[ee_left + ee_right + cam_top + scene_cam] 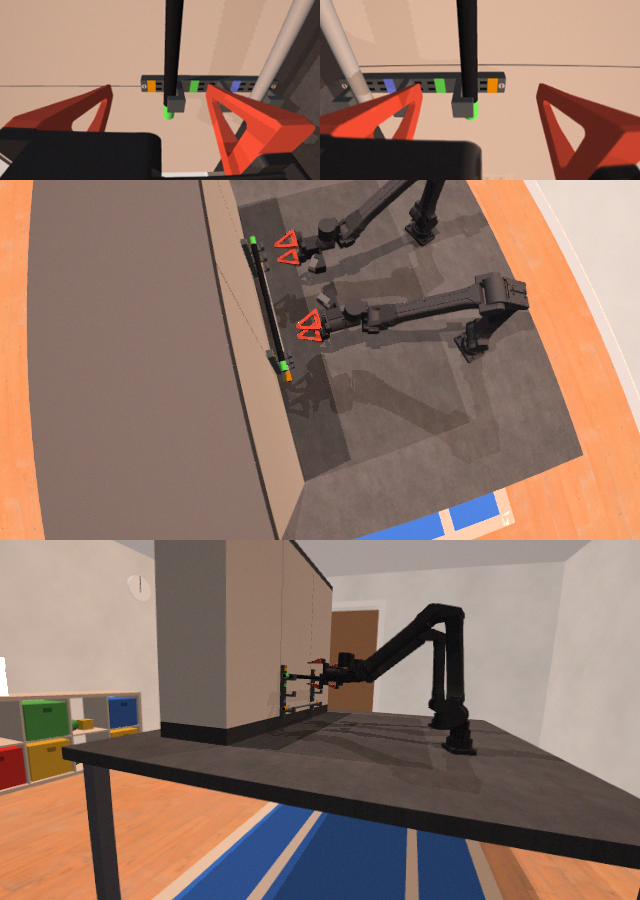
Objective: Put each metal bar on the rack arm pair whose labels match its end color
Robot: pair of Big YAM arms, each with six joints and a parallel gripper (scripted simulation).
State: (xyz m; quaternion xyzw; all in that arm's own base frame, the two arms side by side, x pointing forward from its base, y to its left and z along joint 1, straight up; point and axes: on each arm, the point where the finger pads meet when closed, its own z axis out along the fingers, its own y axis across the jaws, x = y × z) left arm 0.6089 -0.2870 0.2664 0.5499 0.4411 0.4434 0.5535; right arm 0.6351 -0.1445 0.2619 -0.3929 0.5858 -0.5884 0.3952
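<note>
My right hand is 80 mm short of the black bar, 150 mm to the right of it and 10 mm above it. The rest, counted from my right hand: beige wall unit: 270 mm ahead, 160 mm to the left, 190 mm above; silver bar: 80 mm ahead, 160 mm to the left, 160 mm below.
The black bar is 140 mm to the right of my left hand, 70 mm ahead of it and 20 mm below it. Round my left hand: beige wall unit 260 mm ahead, 180 mm above, 140 mm to the right; then silver bar 170 mm below, 140 mm to the right, 70 mm ahead.
</note>
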